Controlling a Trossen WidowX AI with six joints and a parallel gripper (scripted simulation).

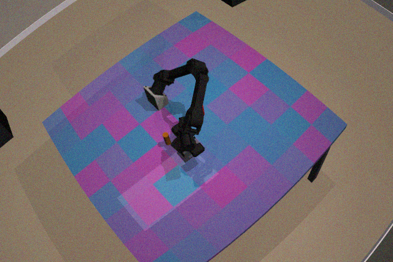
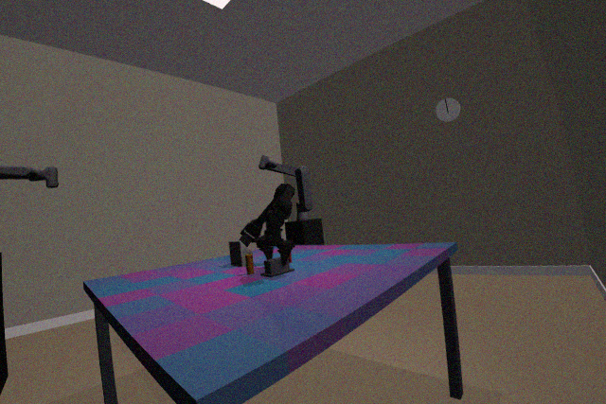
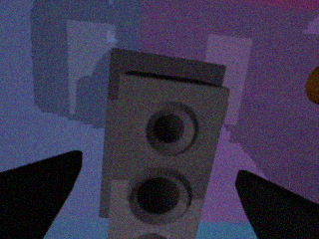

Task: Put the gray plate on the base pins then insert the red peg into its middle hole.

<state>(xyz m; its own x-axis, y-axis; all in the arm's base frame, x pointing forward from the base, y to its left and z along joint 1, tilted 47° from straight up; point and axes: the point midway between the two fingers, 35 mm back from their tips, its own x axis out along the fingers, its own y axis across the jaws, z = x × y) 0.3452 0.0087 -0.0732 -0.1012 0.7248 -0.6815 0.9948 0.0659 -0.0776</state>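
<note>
The gray plate is 1 cm above my gripper tip. Round my gripper tip: red peg (13 cm behind, 18 cm to the left, 1 cm above); orange cylinder (11 cm behind, 6 cm to the right, 1 cm above); dark base (2 cm below).
</note>
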